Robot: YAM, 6 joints.
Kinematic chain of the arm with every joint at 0, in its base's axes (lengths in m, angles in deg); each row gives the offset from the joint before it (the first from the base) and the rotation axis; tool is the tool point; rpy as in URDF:
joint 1: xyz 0 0 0.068 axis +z
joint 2: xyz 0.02 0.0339 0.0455 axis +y
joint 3: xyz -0.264 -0.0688 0 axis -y
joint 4: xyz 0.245 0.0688 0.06 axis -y
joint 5: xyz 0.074 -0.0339 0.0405 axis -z
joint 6: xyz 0.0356 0 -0.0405 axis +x
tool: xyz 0 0 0 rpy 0 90 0
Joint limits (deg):
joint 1: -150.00..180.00
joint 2: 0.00..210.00
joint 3: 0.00..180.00
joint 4: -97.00..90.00
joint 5: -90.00..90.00
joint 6: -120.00..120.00
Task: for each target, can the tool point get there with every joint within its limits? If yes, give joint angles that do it. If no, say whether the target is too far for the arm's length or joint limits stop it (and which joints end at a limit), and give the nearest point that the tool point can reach.
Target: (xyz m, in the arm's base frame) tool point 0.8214 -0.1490 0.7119
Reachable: no: too far | nearest point 0.5160 -0.0936 0.4840 | short by 0.385 m
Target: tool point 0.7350 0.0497 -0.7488
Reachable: no: too far | nearest point 0.4487 0.0303 -0.3193 | short by 0.517 m
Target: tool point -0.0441 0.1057 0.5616
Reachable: yes | joints -82.22 39.24 119.03 -61.61 55.53 92.77
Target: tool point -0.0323 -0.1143 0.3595
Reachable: yes | joints -94.10 30.26 43.84 -15.25 42.39 -42.73
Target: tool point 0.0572 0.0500 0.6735
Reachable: yes | joints -116.40 63.62 147.29 -32.82 -54.69 -74.54
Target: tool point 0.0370 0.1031 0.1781
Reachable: yes | joints 76.29 45.88 27.72 -60.49 18.79 -73.35
